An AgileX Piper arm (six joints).
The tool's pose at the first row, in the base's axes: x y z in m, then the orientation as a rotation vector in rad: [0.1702 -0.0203 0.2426 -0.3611 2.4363 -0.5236]
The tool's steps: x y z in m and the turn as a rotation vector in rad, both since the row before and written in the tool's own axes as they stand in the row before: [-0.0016 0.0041 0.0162 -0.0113 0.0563 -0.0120]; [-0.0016 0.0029 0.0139 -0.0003 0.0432 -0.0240]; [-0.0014 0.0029 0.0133 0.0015 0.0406 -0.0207]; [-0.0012 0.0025 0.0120 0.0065 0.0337 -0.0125]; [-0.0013 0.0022 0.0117 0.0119 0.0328 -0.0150]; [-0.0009 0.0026 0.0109 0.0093 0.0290 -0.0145]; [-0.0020 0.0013 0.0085 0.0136 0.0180 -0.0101]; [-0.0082 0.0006 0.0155 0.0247 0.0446 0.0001]
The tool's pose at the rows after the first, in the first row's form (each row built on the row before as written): [0.1809 -0.0206 0.2297 -0.3706 2.4936 -0.5321]; [0.1897 -0.0215 0.2185 -0.3935 2.5336 -0.5549]; [0.1975 -0.0225 0.2073 -0.4123 2.5704 -0.5781]; [0.2041 -0.0238 0.1970 -0.4201 2.5991 -0.6026]; [0.2104 -0.0254 0.1869 -0.4297 2.6243 -0.6348]; [0.2156 -0.0268 0.1770 -0.4403 2.6468 -0.6624]; [0.2207 -0.0282 0.1699 -0.4462 2.6570 -0.6902]; [0.2343 -0.0308 0.1591 -0.4287 2.6869 -0.7404]
